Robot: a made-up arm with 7 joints.
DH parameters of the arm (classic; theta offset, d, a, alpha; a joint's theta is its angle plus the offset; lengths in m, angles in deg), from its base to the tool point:
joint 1: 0 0.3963 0 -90
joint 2: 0 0 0 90
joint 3: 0 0.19 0.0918 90
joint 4: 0 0 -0.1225 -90
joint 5: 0 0.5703 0 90
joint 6: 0 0 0.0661 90
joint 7: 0 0 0 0
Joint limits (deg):
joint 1: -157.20..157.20
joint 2: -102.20..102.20
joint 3: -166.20..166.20
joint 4: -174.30..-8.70
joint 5: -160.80..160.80
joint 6: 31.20..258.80
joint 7: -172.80..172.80
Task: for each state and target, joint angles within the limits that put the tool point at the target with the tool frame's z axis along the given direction. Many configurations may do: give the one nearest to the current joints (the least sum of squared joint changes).
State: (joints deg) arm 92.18 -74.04 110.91 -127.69 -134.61 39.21 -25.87
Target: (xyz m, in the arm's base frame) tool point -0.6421 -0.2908 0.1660 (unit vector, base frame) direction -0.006 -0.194 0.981
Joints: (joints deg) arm 91.49 -60.55 119.61 -108.79 -126.85 56.24 -25.87
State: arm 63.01 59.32 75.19 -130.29 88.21 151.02 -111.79
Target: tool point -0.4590 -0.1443 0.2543 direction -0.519 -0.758 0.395
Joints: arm 56.19 75.94 91.00 -172.48 82.10 142.27 -111.79
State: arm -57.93 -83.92 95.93 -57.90 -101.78 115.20 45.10
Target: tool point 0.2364 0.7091 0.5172 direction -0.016 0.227 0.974
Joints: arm -32.22 -89.27 79.08 -101.45 -103.24 109.14 45.10
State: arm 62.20 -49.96 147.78 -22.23 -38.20 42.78 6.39
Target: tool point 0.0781 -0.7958 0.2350 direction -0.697 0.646 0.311
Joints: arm 102.40 -98.79 136.24 -8.78 -55.29 39.38 6.39
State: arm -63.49 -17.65 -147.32 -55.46 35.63 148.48 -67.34
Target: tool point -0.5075 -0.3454 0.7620 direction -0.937 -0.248 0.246
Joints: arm -30.62 12.73 -116.15 -94.04 65.34 201.94 -67.34
